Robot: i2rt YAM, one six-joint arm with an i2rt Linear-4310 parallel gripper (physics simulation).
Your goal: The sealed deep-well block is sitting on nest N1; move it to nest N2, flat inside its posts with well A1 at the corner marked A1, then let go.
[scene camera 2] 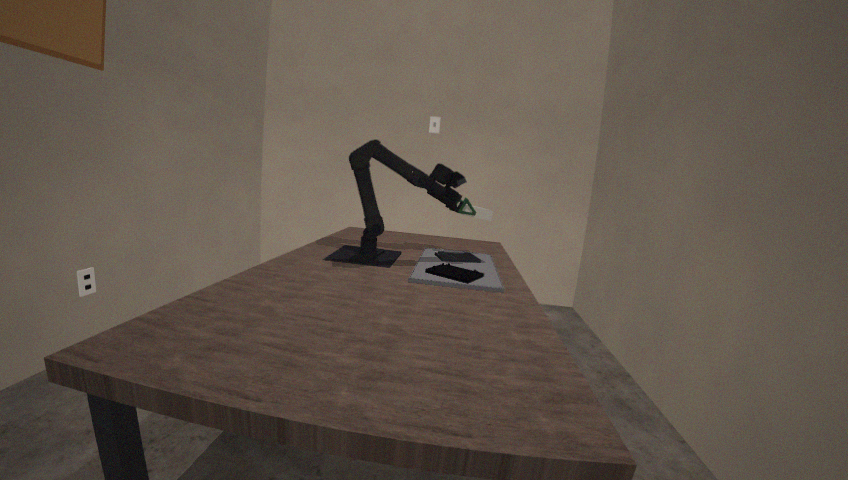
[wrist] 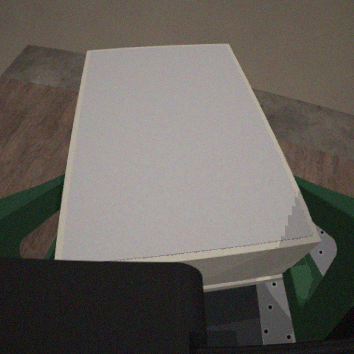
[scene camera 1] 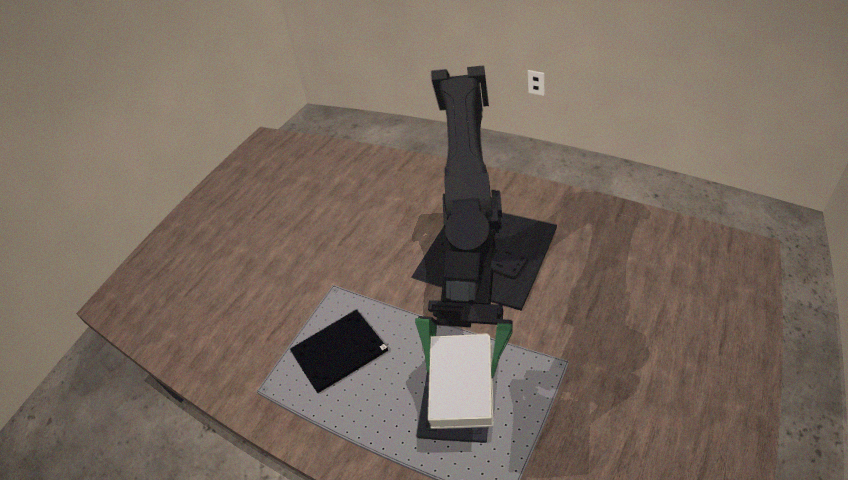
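Where they show: gripper, fingertip midpoint: (scene camera 2: 471,213) (wrist: 177,176) (scene camera 1: 460,375); arm's base at its link origin: (scene camera 2: 368,255).
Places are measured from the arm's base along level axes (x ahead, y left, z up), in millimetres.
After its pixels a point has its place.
The sealed deep-well block (scene camera 1: 460,386) @[y 207, x 392, z 221 mm] (scene camera 2: 484,213) @[y 175, x 420, z 201 mm] (wrist: 175,140) @[y 191, x 368, z 225 mm] is a white box with a cream rim. My gripper (scene camera 1: 460,371) @[y 189, x 367, z 196 mm] (scene camera 2: 474,212) @[y 189, x 367, z 196 mm] (wrist: 177,176) @[y 189, x 367, z 196 mm] is shut on its two long sides near the close end, with green fingers. The block hangs well above the plate, its far end tipped slightly down. Below it is a dark grey nest (scene camera 1: 452,435) @[y 180, x 398, z 20 mm] (scene camera 2: 458,256) @[y 132, x 338, z 19 mm], largely hidden in scene camera 1. A black nest (scene camera 1: 339,350) @[y -103, x 362, z 19 mm] (scene camera 2: 455,273) @[y -139, x 367, z 19 mm] sits turned at an angle to the left, with a small white corner tag (scene camera 1: 383,347) @[y -32, x 310, z 20 mm]. I cannot read N1, N2 or A1.
Both nests stand on a grey perforated plate (scene camera 1: 380,410) @[y 40, x 420, z 8 mm] (scene camera 2: 495,278) @[y -79, x 498, z 6 mm]. The plate lies on the wooden table (scene camera 1: 208,237) @[y -679, x 287, z -5 mm] (scene camera 2: 333,356) @[y -741, x 240, z -5 mm], in front of the arm's black base plate (scene camera 1: 538,243) @[y 99, x -83, z 4 mm] (scene camera 2: 342,256) @[y -61, x -81, z -1 mm]. The table's front edge runs past the plate.
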